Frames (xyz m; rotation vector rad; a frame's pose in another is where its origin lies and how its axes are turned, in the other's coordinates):
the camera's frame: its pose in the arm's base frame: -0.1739 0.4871 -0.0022 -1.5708 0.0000 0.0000
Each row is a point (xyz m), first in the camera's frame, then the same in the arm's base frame.
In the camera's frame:
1: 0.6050 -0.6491 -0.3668
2: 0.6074 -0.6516 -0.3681
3: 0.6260 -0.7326 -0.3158
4: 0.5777 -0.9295 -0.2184
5: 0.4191 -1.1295 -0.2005
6: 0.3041 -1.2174 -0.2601
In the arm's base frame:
1: 0.4311 0.1203 0.6469
2: 0.4335 0.1190 0.6494
3: 0.4521 0.1713 0.7304
4: 0.4038 0.2687 0.9273
5: 0.2452 0.2866 1.1273
6: 0.1302 0.2270 1.2152

